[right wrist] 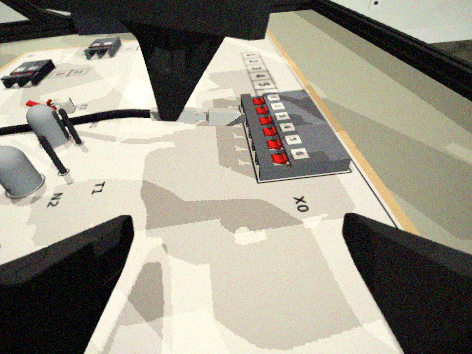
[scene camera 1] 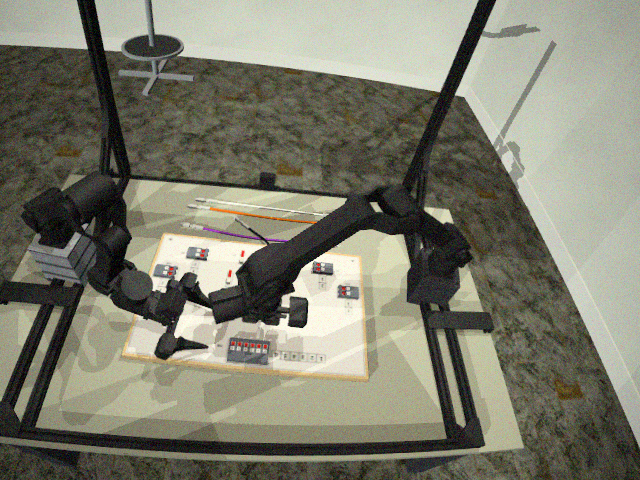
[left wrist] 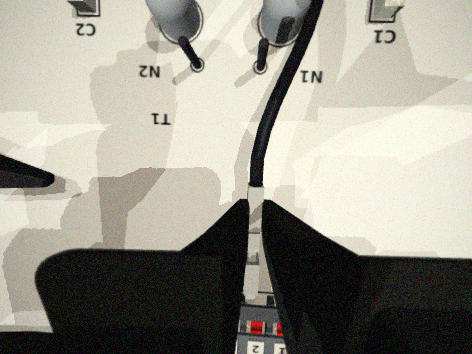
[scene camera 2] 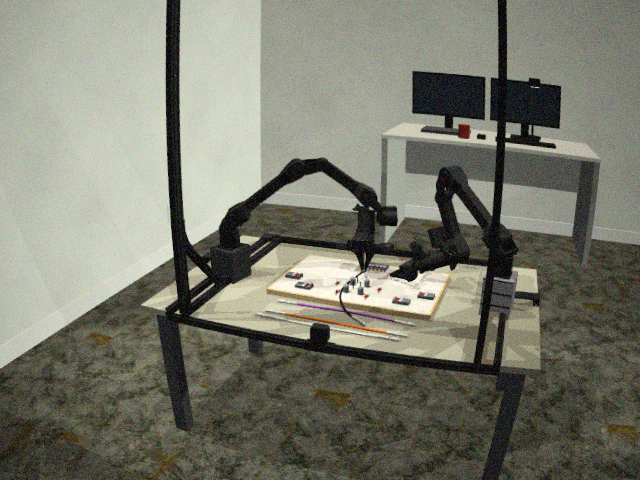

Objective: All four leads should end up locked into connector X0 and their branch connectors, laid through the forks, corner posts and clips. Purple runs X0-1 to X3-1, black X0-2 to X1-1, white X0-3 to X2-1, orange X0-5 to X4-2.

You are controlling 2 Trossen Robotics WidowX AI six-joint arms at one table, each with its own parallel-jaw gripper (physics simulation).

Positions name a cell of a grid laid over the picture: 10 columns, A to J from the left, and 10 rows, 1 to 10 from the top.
my left gripper: right wrist D4; scene camera 1 E7; left wrist F6; scene camera 2 F6
my right gripper: right wrist F7; scene camera 1 D7; left wrist B8; scene camera 2 G6
